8 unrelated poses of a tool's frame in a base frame.
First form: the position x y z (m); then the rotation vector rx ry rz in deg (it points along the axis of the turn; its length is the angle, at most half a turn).
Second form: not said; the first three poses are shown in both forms.
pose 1, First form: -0.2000 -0.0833 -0.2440 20.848 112.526 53.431
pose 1, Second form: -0.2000 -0.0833 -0.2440 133.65 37.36 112.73
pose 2, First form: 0.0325 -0.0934 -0.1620 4.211 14.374 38.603
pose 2, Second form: 0.0325 -0.0934 -0.1620 39.73 11.88 8.71
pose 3, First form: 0.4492 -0.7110 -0.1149 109.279 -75.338 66.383
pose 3, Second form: 0.4492 -0.7110 -0.1149 -71.60 -61.15 -175.87
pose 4, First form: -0.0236 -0.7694 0.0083 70.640 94.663 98.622
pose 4, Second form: -0.0236 -0.7694 0.0083 121.32 -16.71 97.09
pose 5, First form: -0.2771 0.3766 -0.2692 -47.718 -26.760 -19.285
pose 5, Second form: -0.2771 0.3766 -0.2692 -6.96 -31.32 -47.08
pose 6, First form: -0.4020 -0.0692 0.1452 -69.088 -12.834 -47.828
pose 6, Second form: -0.4020 -0.0692 0.1452 -33.02 -34.60 -62.81
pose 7, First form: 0.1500 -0.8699 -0.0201 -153.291 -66.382 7.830
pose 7, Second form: 0.1500 -0.8699 -0.0201 46.81 -0.17 -166.15
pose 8, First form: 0.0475 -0.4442 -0.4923 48.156 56.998 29.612
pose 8, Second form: 0.0475 -0.4442 -0.4923 56.89 31.06 70.78
